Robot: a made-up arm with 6 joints.
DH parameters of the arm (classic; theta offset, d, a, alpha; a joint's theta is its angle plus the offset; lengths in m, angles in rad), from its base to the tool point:
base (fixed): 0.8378 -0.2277 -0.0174 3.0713
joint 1: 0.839 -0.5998 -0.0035 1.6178
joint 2: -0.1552 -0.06 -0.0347 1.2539
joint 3: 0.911 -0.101 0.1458 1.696
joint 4: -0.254 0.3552 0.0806 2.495
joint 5: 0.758 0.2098 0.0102 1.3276
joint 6: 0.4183 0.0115 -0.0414 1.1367
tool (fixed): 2.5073 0.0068 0 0
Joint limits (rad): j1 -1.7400..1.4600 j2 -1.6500..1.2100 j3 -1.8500..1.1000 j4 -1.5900..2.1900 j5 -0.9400..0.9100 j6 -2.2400..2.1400
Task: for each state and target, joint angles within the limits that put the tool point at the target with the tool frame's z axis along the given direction. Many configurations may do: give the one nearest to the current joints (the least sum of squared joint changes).
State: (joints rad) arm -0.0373 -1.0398 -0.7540 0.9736 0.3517 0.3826
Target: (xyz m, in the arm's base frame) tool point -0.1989 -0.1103 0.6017 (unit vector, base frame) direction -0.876 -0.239 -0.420
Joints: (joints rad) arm 0.4542 -1.6500 -0.6304 1.8255 0.7446 -0.2830
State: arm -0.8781 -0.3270 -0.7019 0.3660 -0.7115 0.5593
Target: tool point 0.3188 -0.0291 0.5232 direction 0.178 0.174 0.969
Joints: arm -0.7957 -0.9138 -0.8537 0.4612 -0.2237 0.8914
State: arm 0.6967 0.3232 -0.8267 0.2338 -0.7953 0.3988
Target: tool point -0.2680 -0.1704 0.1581 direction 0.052 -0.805 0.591
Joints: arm 1.4070 0.2919 -0.7691 -0.0362 -0.5271 -0.0054
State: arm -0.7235 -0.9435 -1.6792 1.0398 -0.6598 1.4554
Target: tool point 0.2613 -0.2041 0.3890 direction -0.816 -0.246 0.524
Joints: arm -1.1674 -1.0360 -1.7106 1.7848 -0.8823 1.4872
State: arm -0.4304 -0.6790 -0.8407 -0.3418 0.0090 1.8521
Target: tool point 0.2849 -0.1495 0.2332 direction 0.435 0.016 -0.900
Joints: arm -0.3999 -0.2585 -0.5255 -0.6662 0.0932 1.4723
